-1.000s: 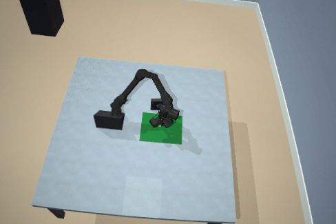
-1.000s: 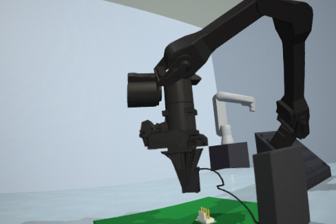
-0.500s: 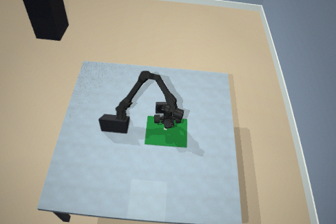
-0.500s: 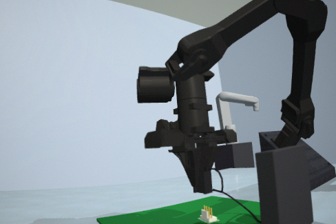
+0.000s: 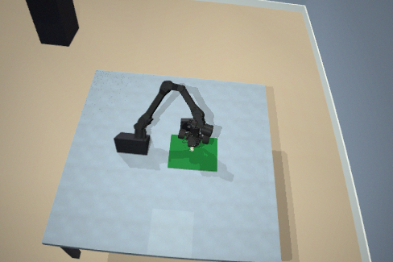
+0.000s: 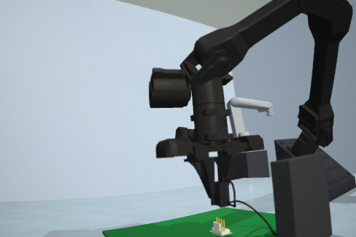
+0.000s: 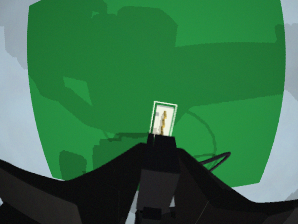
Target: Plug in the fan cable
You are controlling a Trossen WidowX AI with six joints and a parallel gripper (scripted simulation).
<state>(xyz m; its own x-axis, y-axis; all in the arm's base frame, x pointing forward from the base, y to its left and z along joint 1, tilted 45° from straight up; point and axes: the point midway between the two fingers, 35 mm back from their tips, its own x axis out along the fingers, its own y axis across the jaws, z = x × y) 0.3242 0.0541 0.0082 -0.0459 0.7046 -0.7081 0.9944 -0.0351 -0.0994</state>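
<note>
My gripper tip is 60 mm above the fan header. Round my gripper tip: green board: 80 mm below, 30 mm to the right, 10 mm ahead; then black fan: 130 mm to the left, 40 mm behind; then black fan plug: 10 mm to the left, 10 mm above.
</note>
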